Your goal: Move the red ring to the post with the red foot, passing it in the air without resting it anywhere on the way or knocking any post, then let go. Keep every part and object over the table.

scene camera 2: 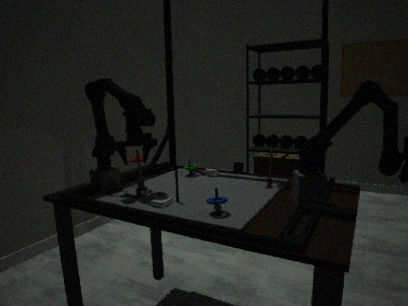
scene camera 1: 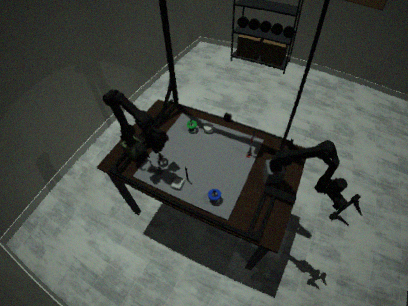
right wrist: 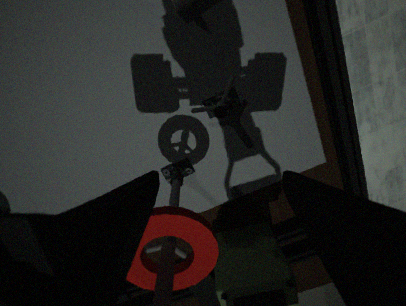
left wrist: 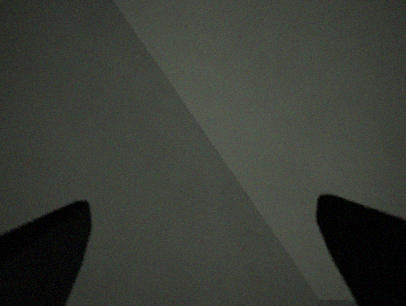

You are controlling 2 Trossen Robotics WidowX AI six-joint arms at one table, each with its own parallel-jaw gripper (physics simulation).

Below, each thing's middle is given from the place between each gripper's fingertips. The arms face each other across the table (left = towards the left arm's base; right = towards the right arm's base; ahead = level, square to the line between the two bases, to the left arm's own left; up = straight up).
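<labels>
My left hand is 1 cm above the red ring (right wrist: 180,222), 26 cm past it and 114 cm to the left of it. As for my right hand, the ring is 10 mm above it, 60 mm behind it and 20 mm to the right of it. Going by its middle, the red ring is nearer to my right hand than to my left hand.
</labels>
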